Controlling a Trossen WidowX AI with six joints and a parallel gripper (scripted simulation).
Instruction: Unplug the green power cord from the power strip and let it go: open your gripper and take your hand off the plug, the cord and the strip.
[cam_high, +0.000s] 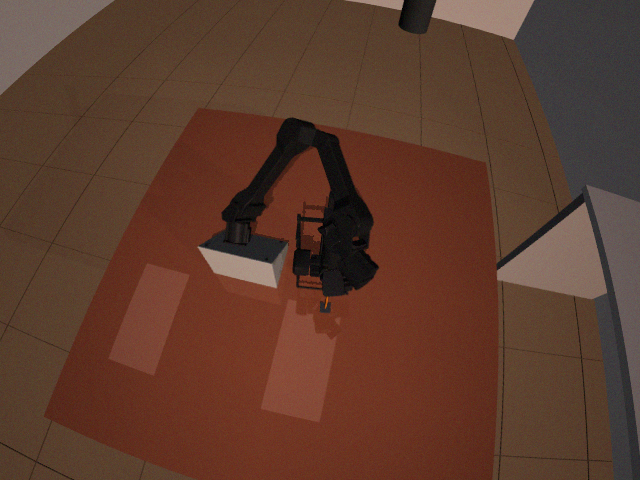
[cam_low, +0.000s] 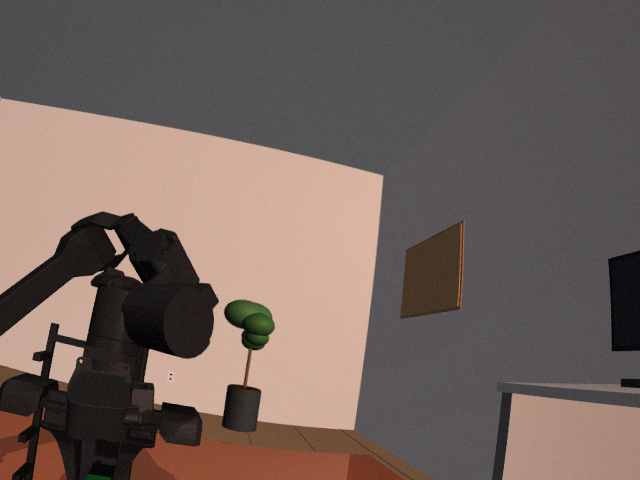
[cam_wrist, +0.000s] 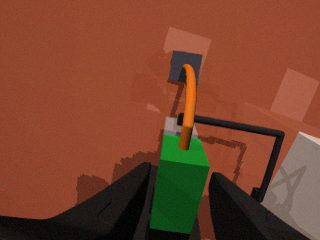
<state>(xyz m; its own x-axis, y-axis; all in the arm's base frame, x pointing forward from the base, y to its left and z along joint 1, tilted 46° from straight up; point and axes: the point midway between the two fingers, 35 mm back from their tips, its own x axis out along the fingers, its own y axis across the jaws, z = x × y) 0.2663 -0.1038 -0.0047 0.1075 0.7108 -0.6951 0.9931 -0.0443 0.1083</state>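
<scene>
Right now my gripper tip is 3 cm to the right of the green plug.
</scene>
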